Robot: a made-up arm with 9 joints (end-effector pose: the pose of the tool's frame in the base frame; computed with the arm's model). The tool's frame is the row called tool. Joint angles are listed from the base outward.
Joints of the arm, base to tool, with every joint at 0 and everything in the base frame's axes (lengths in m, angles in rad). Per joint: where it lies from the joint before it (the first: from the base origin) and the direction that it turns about. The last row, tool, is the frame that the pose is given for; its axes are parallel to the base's.
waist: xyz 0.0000 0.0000 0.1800 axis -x
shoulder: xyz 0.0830 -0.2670 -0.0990 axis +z
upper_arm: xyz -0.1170 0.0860 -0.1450 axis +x
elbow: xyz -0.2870 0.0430 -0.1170 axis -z
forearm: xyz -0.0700 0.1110 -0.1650 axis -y
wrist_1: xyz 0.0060 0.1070 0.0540 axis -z
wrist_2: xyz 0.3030 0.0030 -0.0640 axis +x
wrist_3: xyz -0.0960 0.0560 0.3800 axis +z
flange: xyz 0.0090 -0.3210 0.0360 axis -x
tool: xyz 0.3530 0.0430 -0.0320
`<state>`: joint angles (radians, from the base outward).
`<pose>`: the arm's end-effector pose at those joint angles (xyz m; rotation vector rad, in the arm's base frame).
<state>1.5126 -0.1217 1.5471 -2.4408 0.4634 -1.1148 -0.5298 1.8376 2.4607</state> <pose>-0.5266 -1.1856 -0.1269 -1.6157 1.1660 0.5174</pose>
Working (the frame after each row of the table, in the pose's form):
after waist: 0.0000 0.0000 0.1800 -1.5126 0.0000 0.0000
after shoulder: 0.0830 -0.1144 0.4408 -1.5106 -0.0920 -0.0976
after upper_arm: -0.0227 -0.2533 0.3330 0.0345 -0.1216 -0.0050
after elbow: -0.2932 -0.2043 0.1836 -0.1328 -0.0961 2.4318
after forearm: -0.2915 -0.3285 0.0132 0.4328 -0.3018 2.4180
after wrist_1: -0.3522 -0.4237 0.0539 -0.2204 0.5148 -2.6587
after wrist_2: -0.6381 -0.5367 0.0163 -0.3716 1.2111 -2.4682
after wrist_3: -0.3932 -0.7939 0.1913 0.5592 0.7814 -0.8253
after flange: -0.6361 -1.0048 0.1608 -1.6157 1.1660 0.5174

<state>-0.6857 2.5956 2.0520 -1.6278 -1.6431 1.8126 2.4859 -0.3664 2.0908</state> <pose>-0.0751 -0.2341 -0.8605 0.2874 0.2453 2.7124</pose>
Working (the frame after each row of the table, in the pose's form):
after waist: 0.0000 0.0000 0.1800 0.6857 0.0000 0.0000
after shoulder: 0.0830 -0.1440 -0.0657 0.2463 -0.8796 2.4643
after upper_arm: 0.1383 -0.1561 -0.2629 0.8024 1.8466 2.2689
after elbow: 0.3401 -0.3853 -0.3312 -1.5035 -0.5437 -1.3320
after forearm: 0.3371 -0.5539 -0.4578 -0.0487 0.5223 -2.0048
after wrist_1: 0.4378 -0.6188 -0.4509 0.4765 -0.3065 2.3789
after wrist_2: 0.2074 -0.4232 -0.3832 -1.1536 -2.5003 -1.2263
after wrist_3: 0.3907 -0.1839 -0.6398 0.7009 2.7556 1.2812
after flange: 0.2656 -0.3345 -0.8968 0.2874 0.2453 2.7124

